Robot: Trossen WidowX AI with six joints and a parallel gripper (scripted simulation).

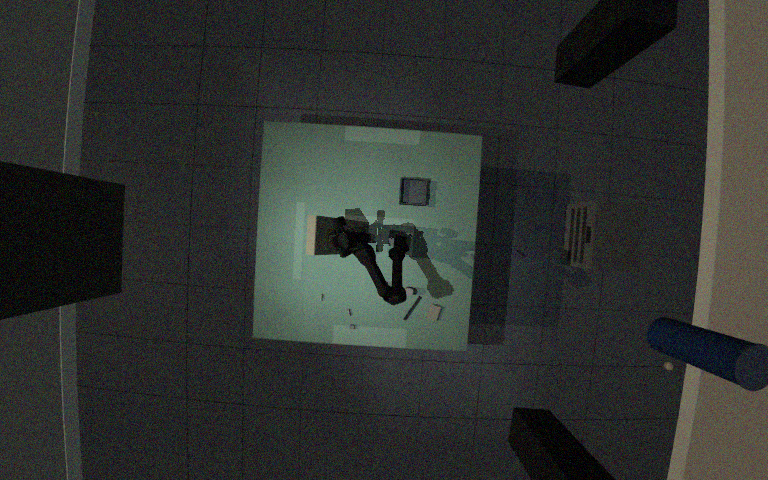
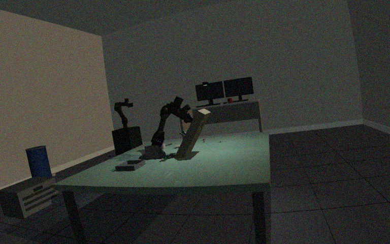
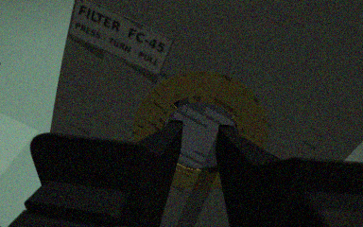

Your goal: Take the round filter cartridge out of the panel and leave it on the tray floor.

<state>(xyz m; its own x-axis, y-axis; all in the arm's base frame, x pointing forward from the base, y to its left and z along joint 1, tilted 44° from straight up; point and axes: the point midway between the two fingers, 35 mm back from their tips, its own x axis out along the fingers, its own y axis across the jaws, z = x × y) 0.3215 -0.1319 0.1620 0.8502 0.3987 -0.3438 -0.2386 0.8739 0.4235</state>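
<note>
The round filter cartridge lies 10 mm ahead of my gripper tip and 10 mm below it. From my gripper tip the other things lie so: square tray: 400 mm behind, 300 mm to the right, 220 mm below; service panel: 40 mm behind, 80 mm below.
</note>
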